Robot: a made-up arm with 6 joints. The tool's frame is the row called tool. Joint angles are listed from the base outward.
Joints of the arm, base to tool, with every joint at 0 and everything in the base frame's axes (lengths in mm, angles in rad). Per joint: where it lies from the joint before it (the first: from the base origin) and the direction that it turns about. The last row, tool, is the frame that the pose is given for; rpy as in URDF.
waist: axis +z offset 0 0 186.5
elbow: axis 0.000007 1 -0.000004 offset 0 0 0
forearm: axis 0.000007 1 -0.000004 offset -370.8 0 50.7
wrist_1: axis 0.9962 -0.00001 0.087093 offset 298.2 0 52.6
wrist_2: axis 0.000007 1 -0.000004 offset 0 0 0
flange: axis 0.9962 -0.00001 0.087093 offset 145.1 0 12.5
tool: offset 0 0 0 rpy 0 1.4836 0
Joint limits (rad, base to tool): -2.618..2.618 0..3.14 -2.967..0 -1.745..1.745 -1.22..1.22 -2.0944..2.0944
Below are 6 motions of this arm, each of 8 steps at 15 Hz.
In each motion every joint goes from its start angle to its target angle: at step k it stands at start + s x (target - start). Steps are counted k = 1, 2, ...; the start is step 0. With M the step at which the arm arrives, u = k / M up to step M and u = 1 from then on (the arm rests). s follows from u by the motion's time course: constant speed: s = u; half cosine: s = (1 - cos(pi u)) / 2; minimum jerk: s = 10 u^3 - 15 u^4 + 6 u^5.
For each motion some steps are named. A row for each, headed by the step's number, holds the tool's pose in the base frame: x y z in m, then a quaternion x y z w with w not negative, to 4 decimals.
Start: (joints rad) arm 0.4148 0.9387 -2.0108 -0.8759 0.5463 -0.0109
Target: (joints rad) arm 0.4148 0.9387 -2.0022 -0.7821 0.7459 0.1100
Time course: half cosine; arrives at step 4
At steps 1, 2, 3, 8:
1: 0.0380 -0.0492 0.8936 -0.0540 0.4288 -0.2399 0.8693
2: 0.0450 -0.0509 0.8845 -0.0387 0.4642 -0.2077 0.8602
3: 0.0516 -0.0521 0.8749 -0.0228 0.4985 -0.1760 0.8485
8: 0.0541 -0.0524 0.8707 -0.0162 0.5125 -0.1630 0.8429

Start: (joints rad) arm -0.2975 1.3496 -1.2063 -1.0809 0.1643 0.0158
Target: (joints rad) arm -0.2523 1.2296 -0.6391 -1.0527 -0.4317 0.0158
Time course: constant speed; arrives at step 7
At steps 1, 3, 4, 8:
1: 0.3877 -0.1269 0.5260 -0.2640 0.7131 -0.4264 0.4898
3: 0.3782 -0.0961 0.4794 -0.3154 0.7081 -0.3649 0.5158
4: 0.3702 -0.0801 0.4567 -0.3375 0.7047 -0.3318 0.5286
8: 0.3338 -0.0315 0.3931 -0.3883 0.6910 -0.2254 0.5665

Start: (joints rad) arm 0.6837 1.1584 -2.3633 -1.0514 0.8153 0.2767
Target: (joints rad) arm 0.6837 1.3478 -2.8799 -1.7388 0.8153 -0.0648
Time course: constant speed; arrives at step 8
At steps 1, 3, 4, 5, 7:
1: 0.0752 -0.0629 0.9347 0.0551 0.4470 -0.1402 0.8818
3: 0.0547 -0.0877 0.9492 0.0922 0.4092 -0.2433 0.8746
4: 0.0432 -0.0996 0.9542 0.1132 0.3923 -0.2935 0.8644
5: 0.0311 -0.1110 0.9576 0.1357 0.3770 -0.3424 0.8498
7: 0.0051 -0.1323 0.9595 0.1840 0.3515 -0.4352 0.8082

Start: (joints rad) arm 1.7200 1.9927 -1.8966 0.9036 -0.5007 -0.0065
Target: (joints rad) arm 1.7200 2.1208 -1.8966 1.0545 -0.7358 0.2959
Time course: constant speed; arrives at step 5
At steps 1, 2, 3, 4, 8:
1: -0.0341 0.6364 0.5555 -0.0668 0.5962 0.7326 0.3216
2: -0.0290 0.6429 0.5408 -0.0268 0.6039 0.7358 0.3053
3: -0.0237 0.6488 0.5256 0.0135 0.6095 0.7377 0.2900
4: -0.0185 0.6540 0.5101 0.0539 0.6131 0.7384 0.2756
8: -0.0131 0.6585 0.4941 0.0942 0.6145 0.7381 0.2622

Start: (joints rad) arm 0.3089 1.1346 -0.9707 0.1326 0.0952 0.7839
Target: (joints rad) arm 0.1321 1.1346 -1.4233 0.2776 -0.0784 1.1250
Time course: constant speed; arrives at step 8
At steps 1, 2, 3, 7, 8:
1: 0.3222 0.0967 0.5507 0.2465 0.6968 0.4011 0.5411
2: 0.3234 0.0890 0.5791 0.2657 0.6608 0.4280 0.5564
3: 0.3226 0.0807 0.6074 0.2822 0.6234 0.4547 0.5701
7: 0.2997 0.0445 0.7168 0.3200 0.4635 0.5589 0.6086
8: 0.2891 0.0353 0.7427 0.3222 0.4221 0.5839 0.6141

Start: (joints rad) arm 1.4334 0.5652 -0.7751 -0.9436 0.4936 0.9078
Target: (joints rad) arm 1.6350 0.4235 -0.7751 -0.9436 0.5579 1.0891
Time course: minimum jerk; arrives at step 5
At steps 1, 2, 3, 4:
1: 0.0718 0.1180 0.5409 -0.3434 0.6193 0.3644 0.6048
2: 0.0662 0.1077 0.5437 -0.3326 0.6158 0.3990 0.5924
3: 0.0605 0.0927 0.5468 -0.3171 0.6110 0.4471 0.5711
4: 0.0580 0.0819 0.5483 -0.3060 0.6076 0.4807 0.5533

